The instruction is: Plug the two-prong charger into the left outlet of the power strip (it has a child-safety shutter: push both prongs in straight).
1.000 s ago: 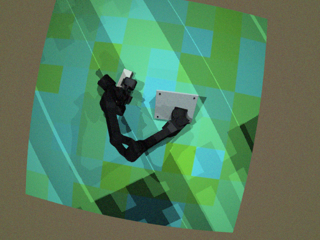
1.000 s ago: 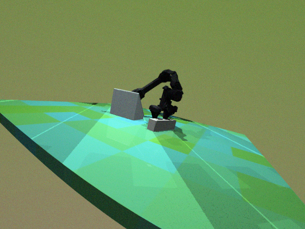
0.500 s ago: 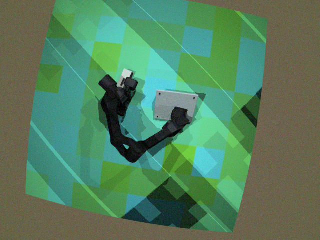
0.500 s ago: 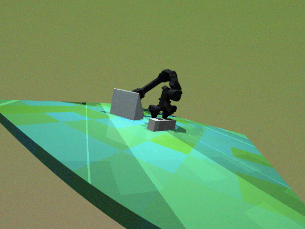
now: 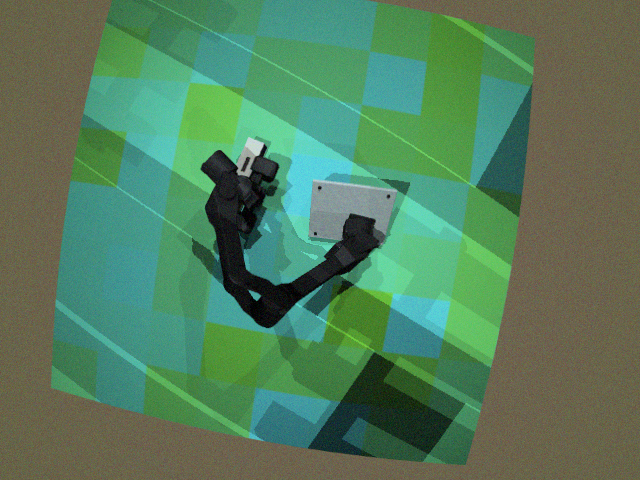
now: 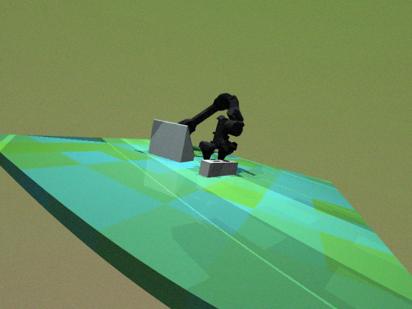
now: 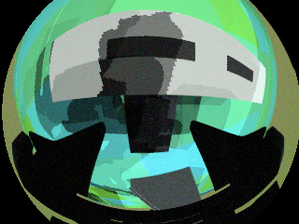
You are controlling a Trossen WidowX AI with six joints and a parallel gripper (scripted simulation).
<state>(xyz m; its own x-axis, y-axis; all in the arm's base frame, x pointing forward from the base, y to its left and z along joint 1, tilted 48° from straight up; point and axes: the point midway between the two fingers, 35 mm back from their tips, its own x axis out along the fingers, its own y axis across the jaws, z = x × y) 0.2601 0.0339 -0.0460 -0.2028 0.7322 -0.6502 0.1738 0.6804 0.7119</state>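
The dark charger is 3 cm ahead of my gripper tip, 1 cm to the right of it and 1 cm above it.
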